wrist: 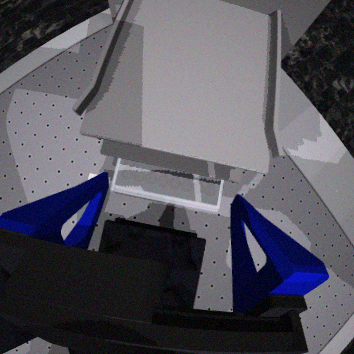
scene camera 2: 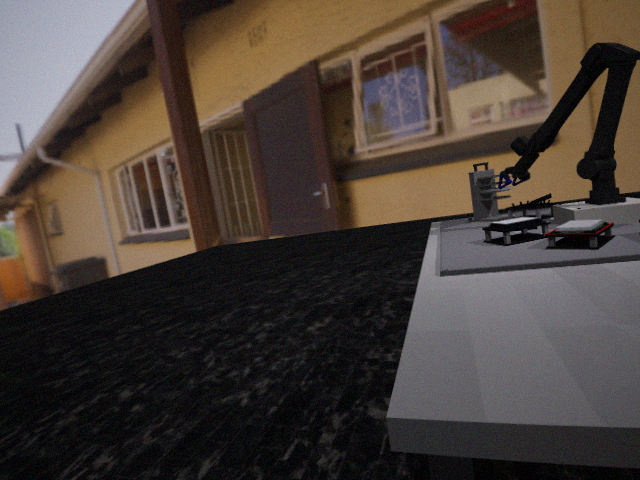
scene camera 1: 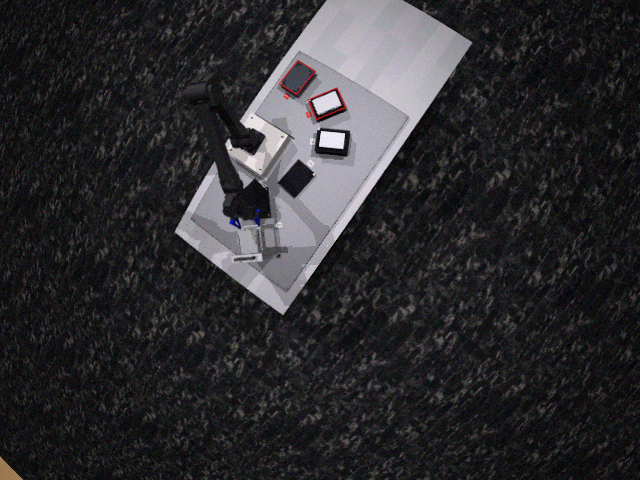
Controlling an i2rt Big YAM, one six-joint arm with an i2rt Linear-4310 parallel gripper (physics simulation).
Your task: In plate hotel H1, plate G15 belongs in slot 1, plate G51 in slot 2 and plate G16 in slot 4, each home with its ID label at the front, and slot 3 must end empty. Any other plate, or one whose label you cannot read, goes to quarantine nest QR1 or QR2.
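Places are measured from the arm's base along level axes (x ahead, y right, z down), in metres.
Pixels of known places: gripper, fingertip midpoint: (wrist: 171, 189) (scene camera 2: 506, 186) (scene camera 1: 250, 227); arm's base, origin of the base link: (scene camera 2: 604, 202) (scene camera 1: 253, 142).
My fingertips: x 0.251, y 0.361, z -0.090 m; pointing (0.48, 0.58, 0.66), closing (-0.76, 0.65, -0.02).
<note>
For each thing: its top centre in the pictures, then the offset to it from my fingertips. "*": a spot on its surface instead.
- clear plate with a white rim, middle of its top: (wrist: 181, 121) (scene camera 1: 251, 238) (scene camera 2: 496, 188) dx +0.036, dy +0.041, dz +0.001 m
- black square pad, surface spot: (scene camera 1: 296, 178) * dx +0.036, dy -0.317, dz +0.139 m
The grey plate hotel (scene camera 1: 249, 241) (scene camera 2: 482, 198) (wrist: 205, 80) stands near the table's far end; its top shelf fills the upper wrist view. A clear plate with a white rim (wrist: 167, 199) shows below that shelf, its front edge sticking out towards the fingers. Its slot and label cannot be read. My gripper (scene camera 1: 247, 221) (scene camera 2: 505, 180) (wrist: 171, 189) is open and empty at the hotel's front, its blue fingertips to either side of the plate's front edge and apart from it. One red-edged nest (scene camera 1: 297, 78) shows a dark top. Another red-edged nest (scene camera 1: 341, 109) (scene camera 2: 571, 235) holds a white-topped plate (scene camera 1: 326, 102) (scene camera 2: 580, 225).
A black nest (scene camera 1: 332, 151) (scene camera 2: 490, 226) holds another white-topped plate (scene camera 1: 332, 139) (scene camera 2: 516, 220). A black square pad (scene camera 1: 296, 178) lies between it and the hotel. The arm's white base box (scene camera 1: 271, 147) (scene camera 2: 573, 212) stands by the table's edge. A tall handle tops the hotel.
</note>
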